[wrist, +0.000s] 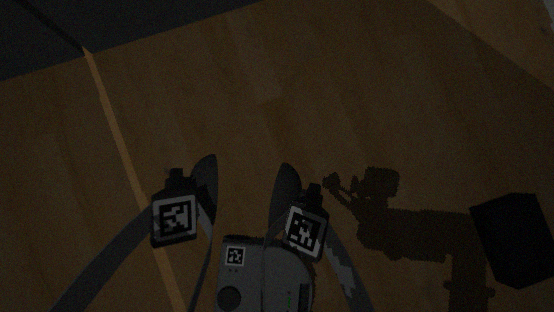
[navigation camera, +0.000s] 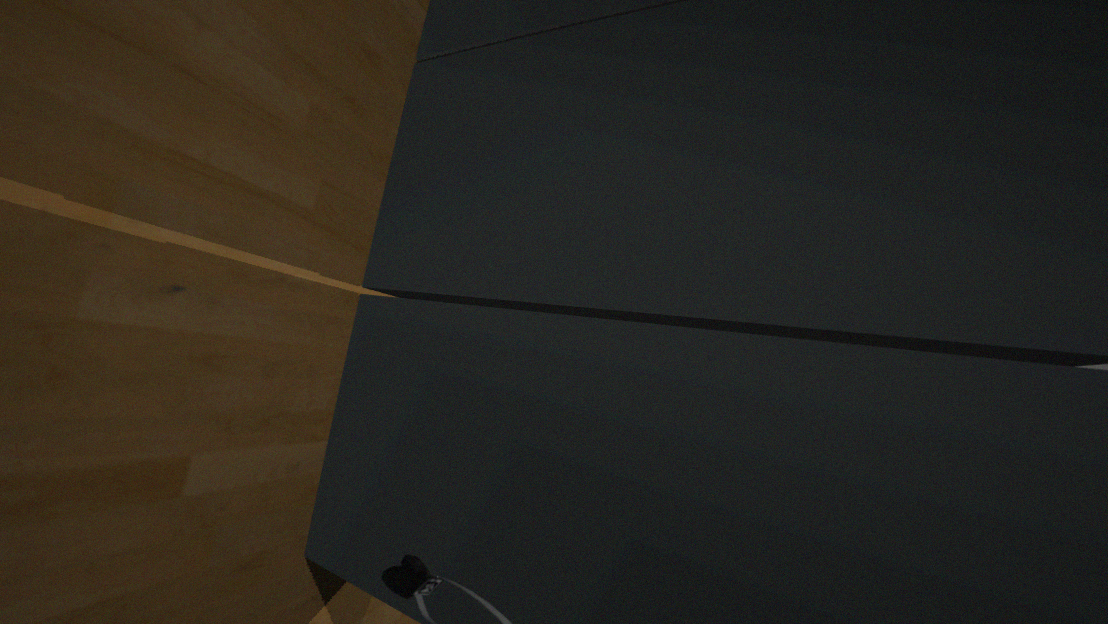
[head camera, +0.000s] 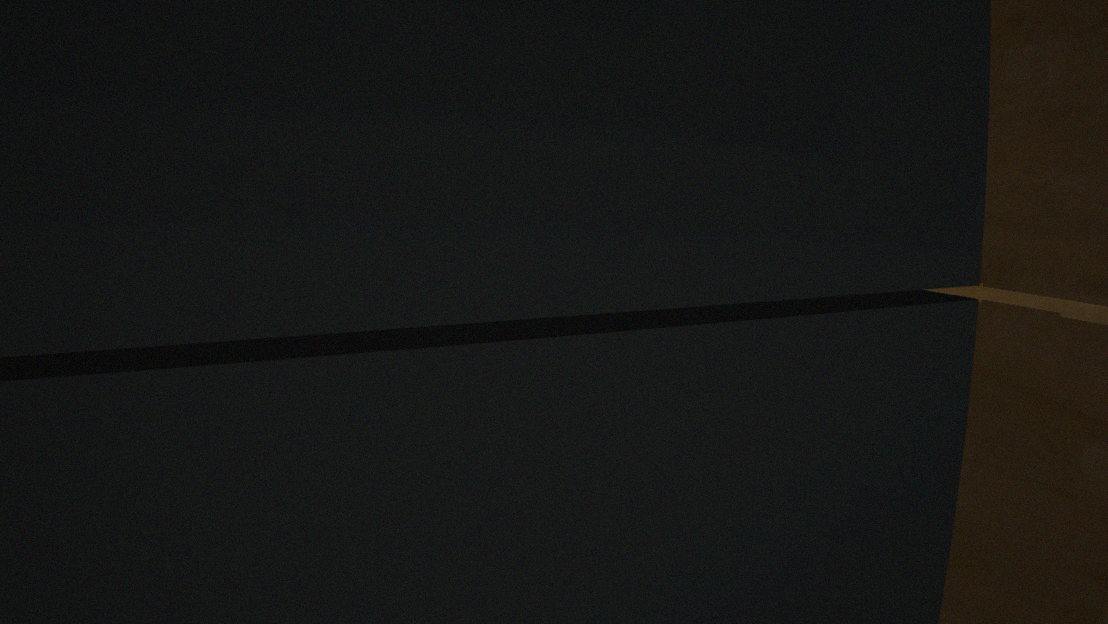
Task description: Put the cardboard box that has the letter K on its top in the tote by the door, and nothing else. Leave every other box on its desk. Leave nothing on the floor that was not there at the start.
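Places are measured from the robot's base along level axes (x ahead, y left, z up), in centimetres.
Where they show: gripper, fingertip midpoint: [navigation camera: 380, 600].
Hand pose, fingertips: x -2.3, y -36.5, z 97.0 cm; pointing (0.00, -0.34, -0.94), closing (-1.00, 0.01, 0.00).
After its pixels a point has its place.
My gripper [wrist: 247, 181] @[y -36.5, x -2.3, z 97.0 cm] is open in the wrist view, with nothing between its fingertips, above the wooden floor. One dark fingertip also shows at the bottom of the navigation view. A black, box-shaped thing [wrist: 515, 240] stands on the floor at the right edge of the wrist view; it is too dark to tell whether it is the tote. The cardboard box with the letter K does not show in any view. No desk top can be made out.
A large dark grey panel [head camera: 480, 465] [navigation camera: 697, 434] [wrist: 125, 20] fills much of the head and navigation views. Wooden floor [head camera: 1038, 465] @[y -52.3, x 80.4, z 0.0 cm] [navigation camera: 193, 372] @[y -54.5, x 14.8, z 0.1 cm] [wrist: 300, 100] lies beside it, crossed by a thin light strip. The robot's shadow falls near the black thing.
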